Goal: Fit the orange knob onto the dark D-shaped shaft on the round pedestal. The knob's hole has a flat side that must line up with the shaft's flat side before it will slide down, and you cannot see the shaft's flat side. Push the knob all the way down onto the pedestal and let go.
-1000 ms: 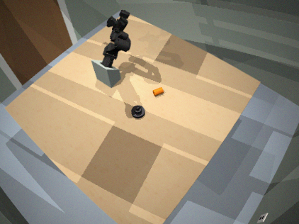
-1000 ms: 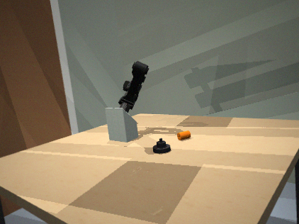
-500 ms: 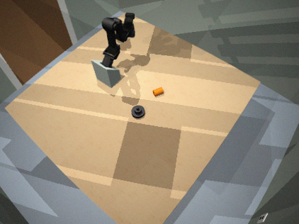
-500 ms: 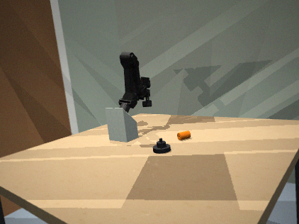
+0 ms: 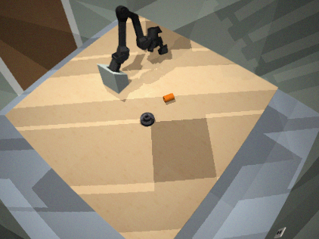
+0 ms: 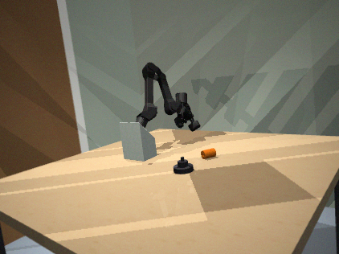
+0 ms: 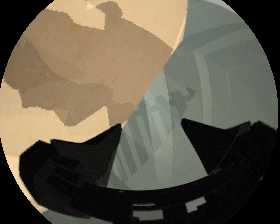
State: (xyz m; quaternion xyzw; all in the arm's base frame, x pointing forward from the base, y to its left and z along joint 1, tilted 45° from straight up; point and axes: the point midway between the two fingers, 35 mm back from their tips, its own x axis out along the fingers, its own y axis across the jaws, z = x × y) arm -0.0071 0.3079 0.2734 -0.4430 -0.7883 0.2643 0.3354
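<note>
Right now the orange knob is 33 cm ahead of my gripper tip, 28 cm to the right of it and 9 cm below it. Also, from my gripper tip: dark round pedestal: 47 cm to the right, 35 cm ahead, 8 cm below.
</note>
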